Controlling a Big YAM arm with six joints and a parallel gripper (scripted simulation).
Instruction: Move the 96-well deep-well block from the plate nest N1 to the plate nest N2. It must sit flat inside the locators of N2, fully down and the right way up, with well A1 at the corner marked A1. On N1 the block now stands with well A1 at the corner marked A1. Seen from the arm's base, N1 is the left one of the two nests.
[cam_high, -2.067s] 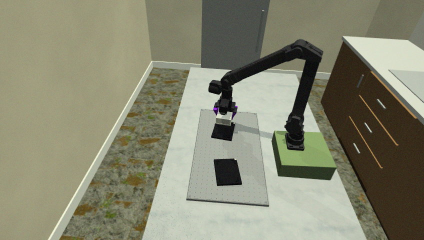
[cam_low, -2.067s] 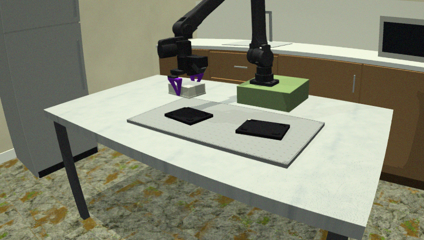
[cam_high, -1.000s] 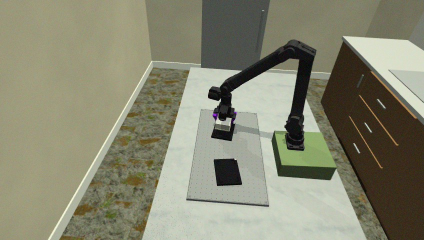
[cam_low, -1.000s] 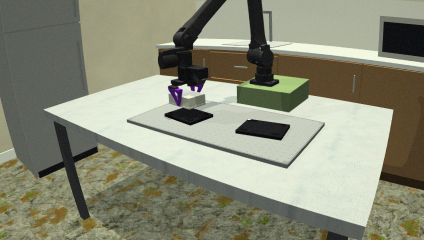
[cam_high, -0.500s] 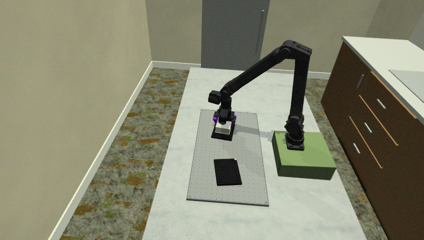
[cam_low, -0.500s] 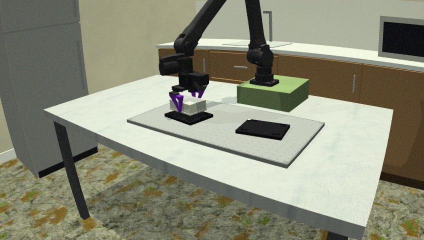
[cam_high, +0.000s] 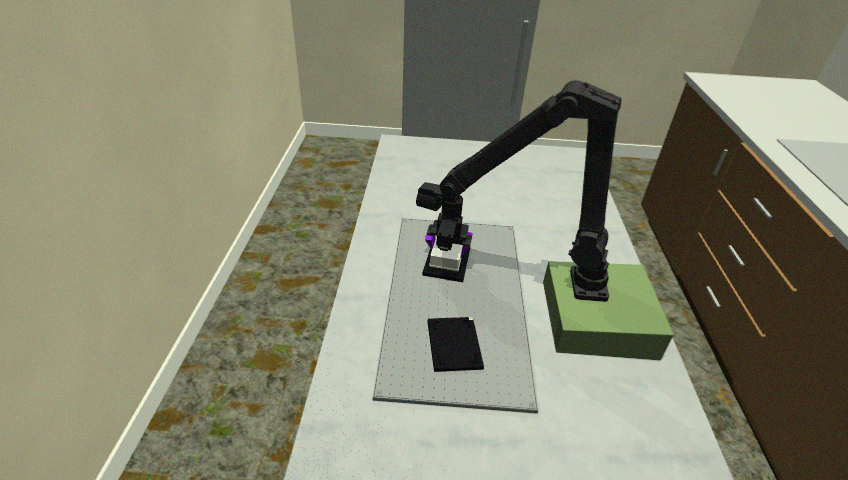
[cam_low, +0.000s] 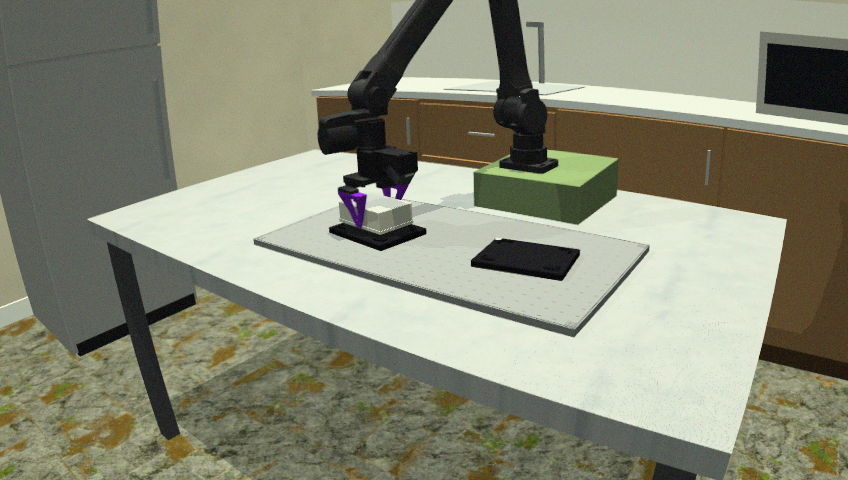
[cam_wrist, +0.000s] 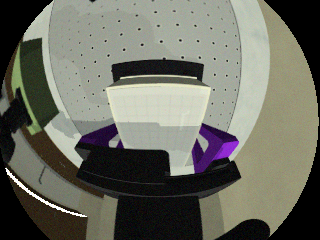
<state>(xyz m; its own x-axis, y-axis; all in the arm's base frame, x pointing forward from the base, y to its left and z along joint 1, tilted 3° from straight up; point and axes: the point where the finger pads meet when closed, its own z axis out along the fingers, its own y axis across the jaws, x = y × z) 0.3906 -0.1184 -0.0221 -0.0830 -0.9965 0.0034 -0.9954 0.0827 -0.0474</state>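
Right now my hand is 1 cm below the white deep-well block.
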